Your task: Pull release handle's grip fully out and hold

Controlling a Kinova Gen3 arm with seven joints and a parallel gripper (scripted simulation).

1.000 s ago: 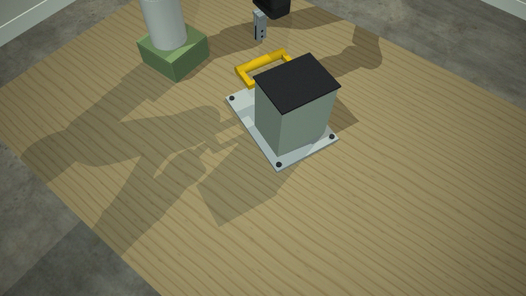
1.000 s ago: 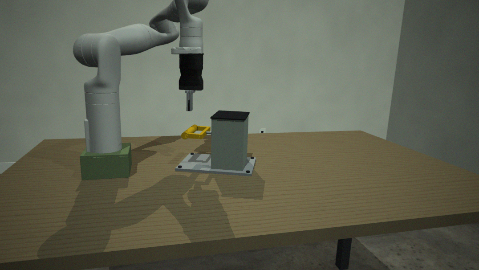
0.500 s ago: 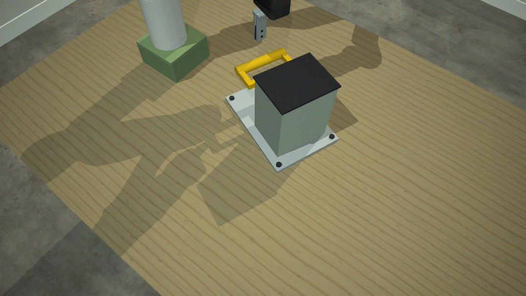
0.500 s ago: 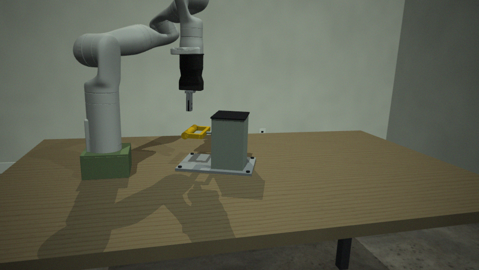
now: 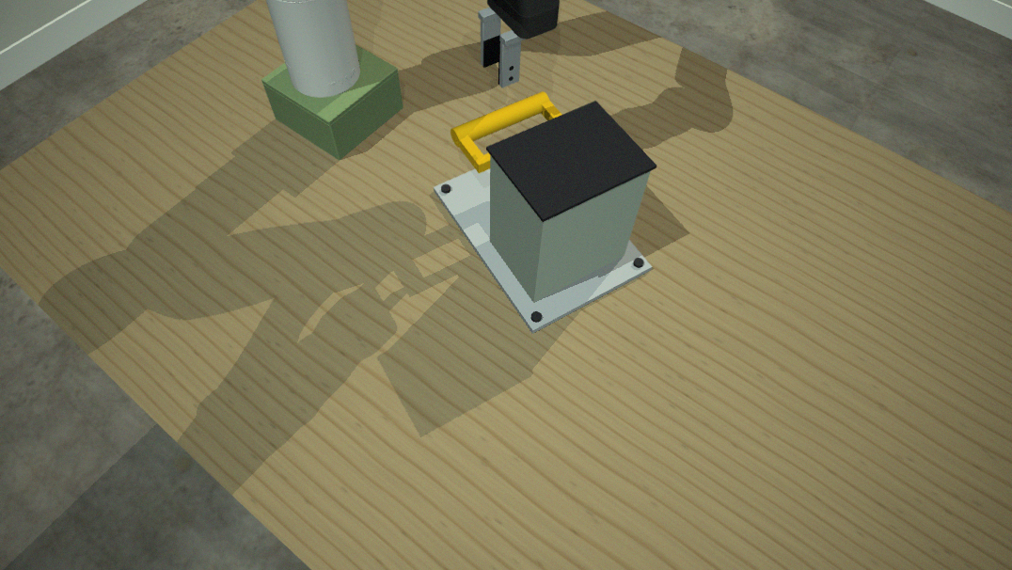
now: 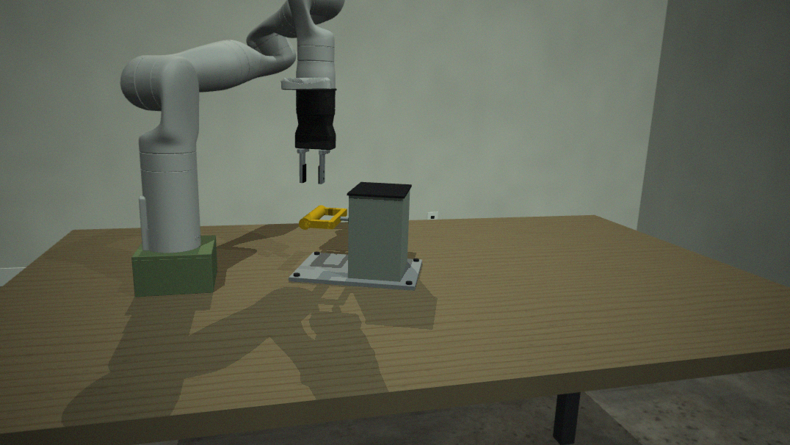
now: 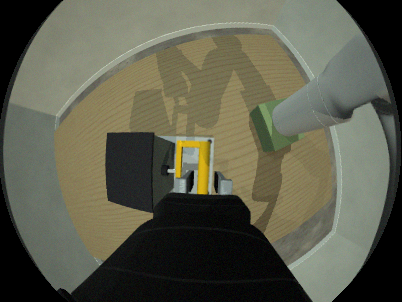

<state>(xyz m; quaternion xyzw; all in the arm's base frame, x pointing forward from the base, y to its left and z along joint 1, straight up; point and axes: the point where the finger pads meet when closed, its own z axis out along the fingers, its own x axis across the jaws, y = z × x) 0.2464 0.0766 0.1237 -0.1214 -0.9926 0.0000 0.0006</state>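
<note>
The grey base plate lies 19 cm below my hand, 9 cm ahead of it and 2 cm to the right of it.
</note>
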